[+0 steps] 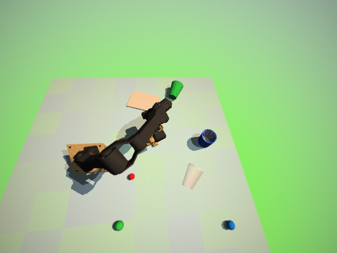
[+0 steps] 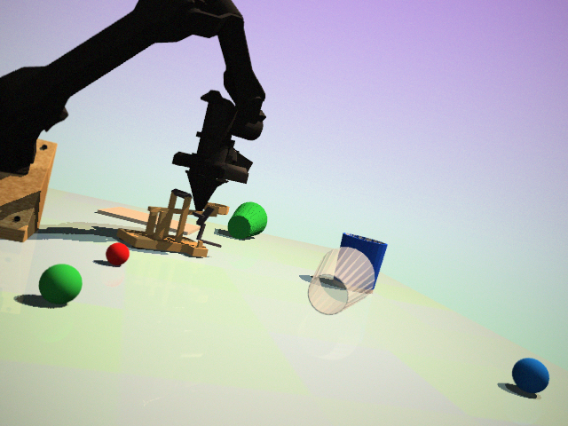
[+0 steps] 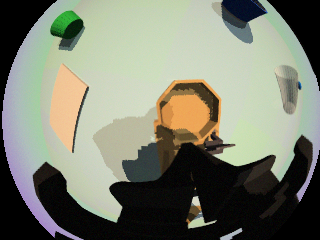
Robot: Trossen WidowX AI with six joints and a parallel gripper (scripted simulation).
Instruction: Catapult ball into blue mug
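My gripper tip is now 30 mm above the wooden catapult, 20 mm to the left of it and 20 mm past it. From my gripper tip the other things lie so: tan board 290 mm to the left, 70 mm below, 50 mm behind; then catapult frame 40 mm behind, 20 mm to the right; then red ball 230 mm to the right, 140 mm behind, 60 mm below.
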